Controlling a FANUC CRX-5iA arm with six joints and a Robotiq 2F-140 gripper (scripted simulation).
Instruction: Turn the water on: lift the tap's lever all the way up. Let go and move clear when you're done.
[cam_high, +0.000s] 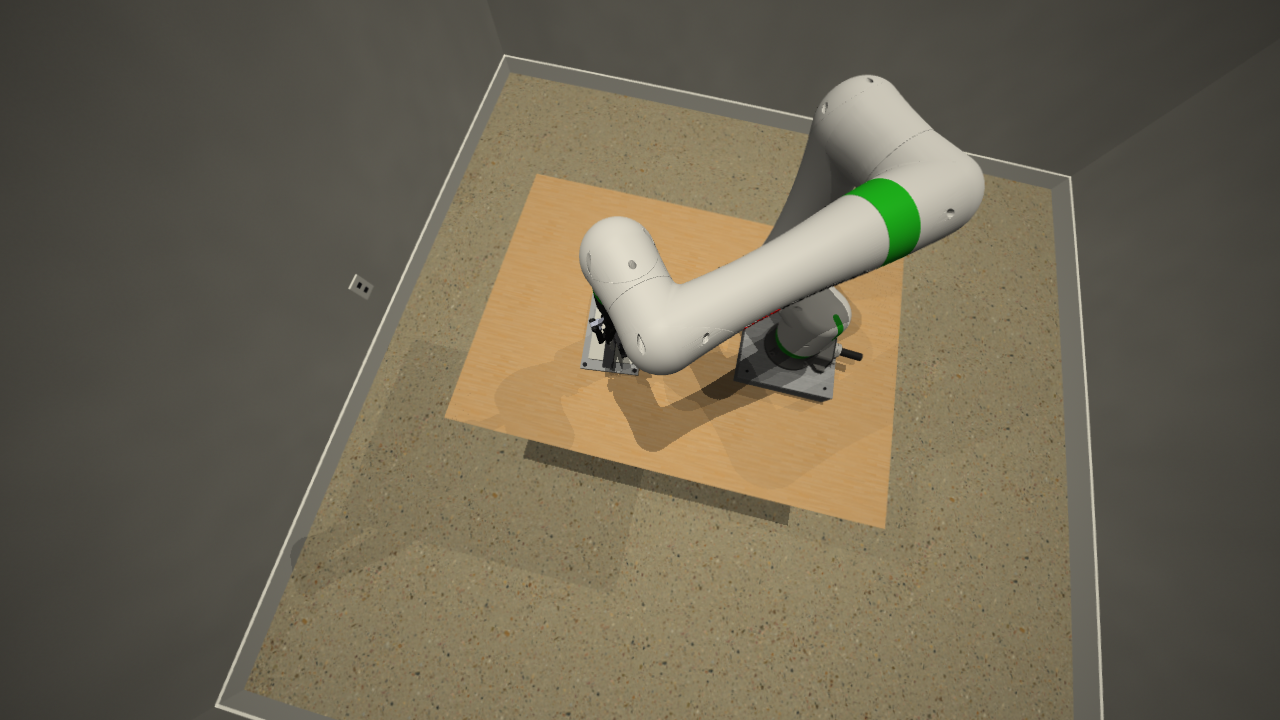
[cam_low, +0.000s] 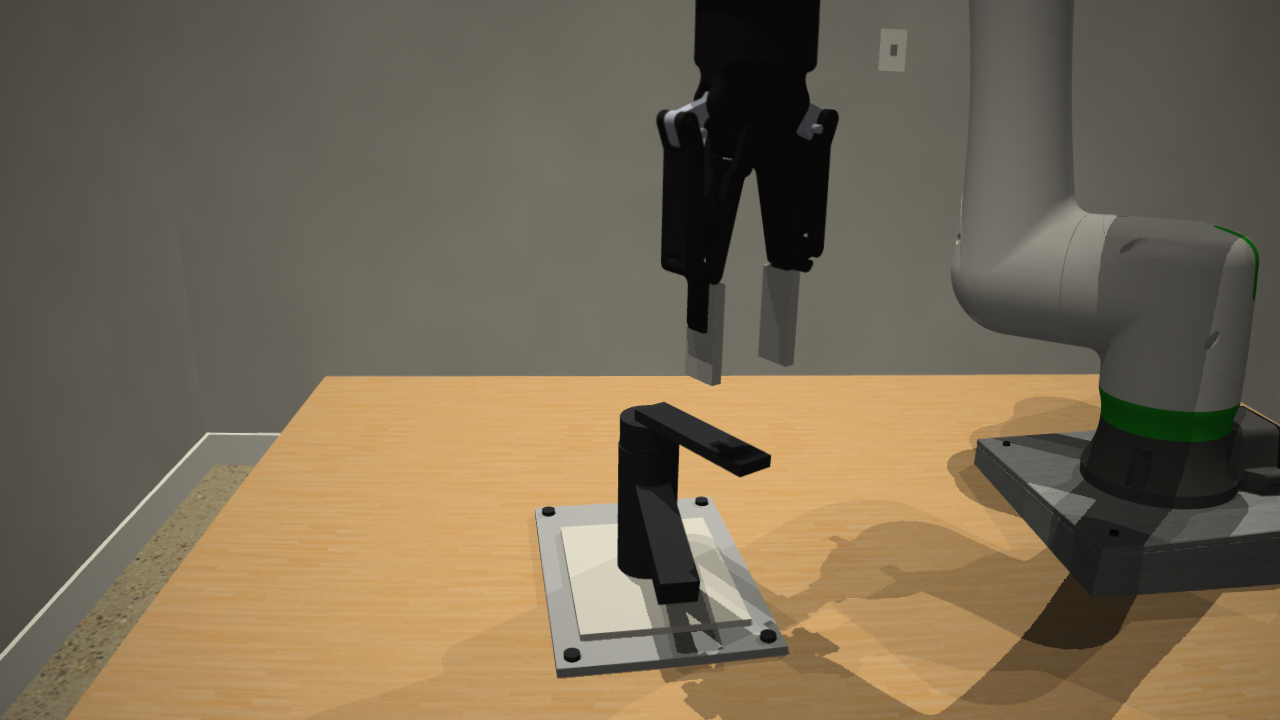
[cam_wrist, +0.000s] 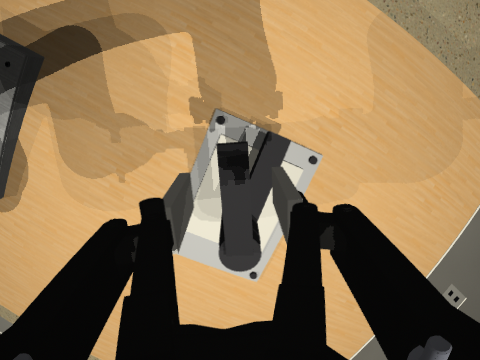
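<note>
The lever is 20 mm ahead of my hand, 30 mm to the right of it and 90 mm below it. From my hand the other things lie so: black tap: 40 mm ahead, 50 mm to the right, 150 mm below.
</note>
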